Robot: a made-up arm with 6 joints.
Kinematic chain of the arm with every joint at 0, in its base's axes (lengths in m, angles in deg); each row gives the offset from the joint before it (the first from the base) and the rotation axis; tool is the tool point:
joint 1: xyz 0 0 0.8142 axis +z
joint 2: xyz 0.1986 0 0 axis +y
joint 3: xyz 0 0 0.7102 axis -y
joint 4: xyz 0 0 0.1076 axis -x
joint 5: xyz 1.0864 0 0 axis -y
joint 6: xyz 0.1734 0 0 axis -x
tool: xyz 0 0 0
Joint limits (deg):
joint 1: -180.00..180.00
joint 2: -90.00..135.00
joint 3: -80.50..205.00
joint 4: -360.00..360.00
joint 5: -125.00..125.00
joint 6: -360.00..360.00
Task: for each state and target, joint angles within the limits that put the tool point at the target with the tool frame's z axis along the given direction. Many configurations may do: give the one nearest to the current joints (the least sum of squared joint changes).
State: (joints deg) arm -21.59 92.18 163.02 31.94 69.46 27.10
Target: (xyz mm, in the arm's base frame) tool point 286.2 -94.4 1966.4 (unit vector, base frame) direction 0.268 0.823 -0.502
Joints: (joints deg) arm -23.43 83.14 191.71 12.31 47.30 52.27
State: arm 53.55 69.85 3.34 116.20 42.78 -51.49
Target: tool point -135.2 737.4 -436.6 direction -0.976 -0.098 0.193
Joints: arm 97.83 90.40 -10.41 132.72 15.24 -41.65
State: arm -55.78 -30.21 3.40 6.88 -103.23 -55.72
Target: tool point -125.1 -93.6 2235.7 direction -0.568 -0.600 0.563
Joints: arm -12.20 -54.94 20.40 43.97 -101.62 -63.55
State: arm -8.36 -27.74 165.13 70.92 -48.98 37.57
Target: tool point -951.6 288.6 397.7 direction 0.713 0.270 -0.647
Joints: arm -17.24 -35.61 191.88 30.98 -4.07 -2.92
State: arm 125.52 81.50 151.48 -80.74 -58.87 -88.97
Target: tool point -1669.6 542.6 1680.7 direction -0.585 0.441 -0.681
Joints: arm 157.47 88.29 129.01 -83.36 -53.61 -83.35
